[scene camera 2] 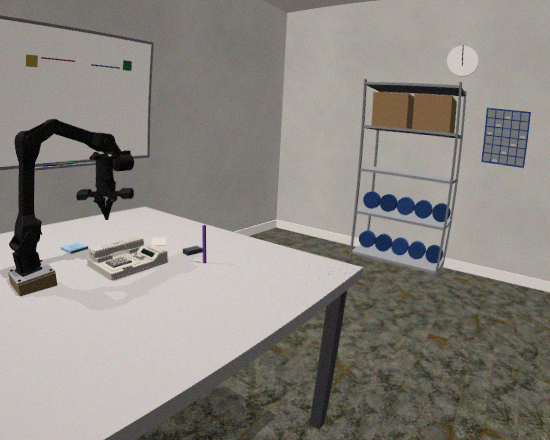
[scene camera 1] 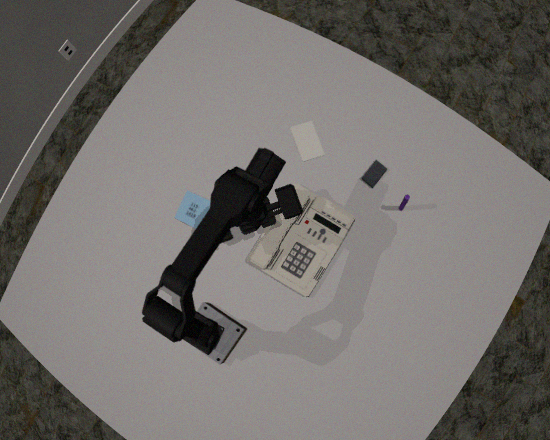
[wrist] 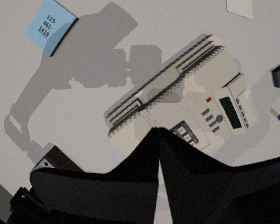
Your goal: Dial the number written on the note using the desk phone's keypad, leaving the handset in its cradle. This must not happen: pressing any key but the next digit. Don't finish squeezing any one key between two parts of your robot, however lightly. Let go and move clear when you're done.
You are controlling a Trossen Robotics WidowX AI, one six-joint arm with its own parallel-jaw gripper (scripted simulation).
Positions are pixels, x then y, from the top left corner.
Labels:
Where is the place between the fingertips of my gripper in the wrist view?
157,133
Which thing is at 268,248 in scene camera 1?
A handset.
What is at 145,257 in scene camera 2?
A beige desk phone.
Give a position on a handset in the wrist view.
210,71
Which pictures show my gripper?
Scene camera 2, scene camera 1 and the wrist view: all of them.

